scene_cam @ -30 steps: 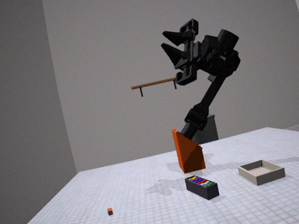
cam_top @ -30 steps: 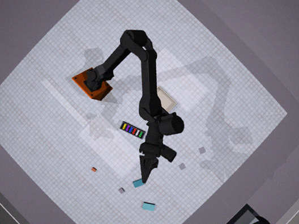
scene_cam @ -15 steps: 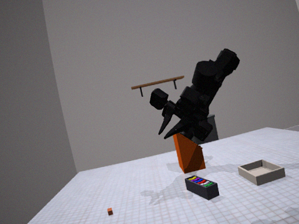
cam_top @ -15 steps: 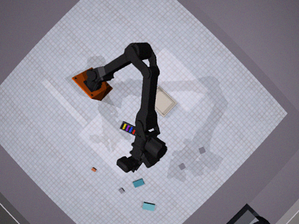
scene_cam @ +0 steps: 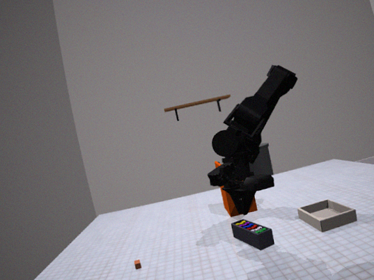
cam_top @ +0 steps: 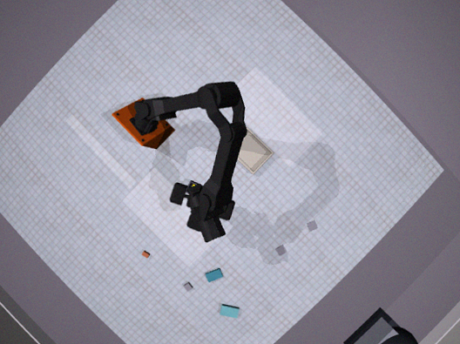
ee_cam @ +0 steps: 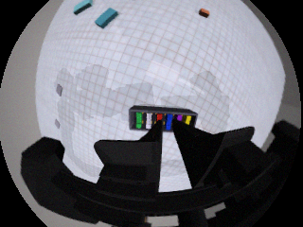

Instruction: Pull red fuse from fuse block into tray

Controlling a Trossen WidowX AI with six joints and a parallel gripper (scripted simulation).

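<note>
Now: the red fuse 20 mm to the left of my gripper tip and 50 mm below it. Also, from my gripper tip: beige tray (30 mm behind, 220 mm to the left, 80 mm below); then grey cube (200 mm ahead, 250 mm to the right, 70 mm below).
</note>
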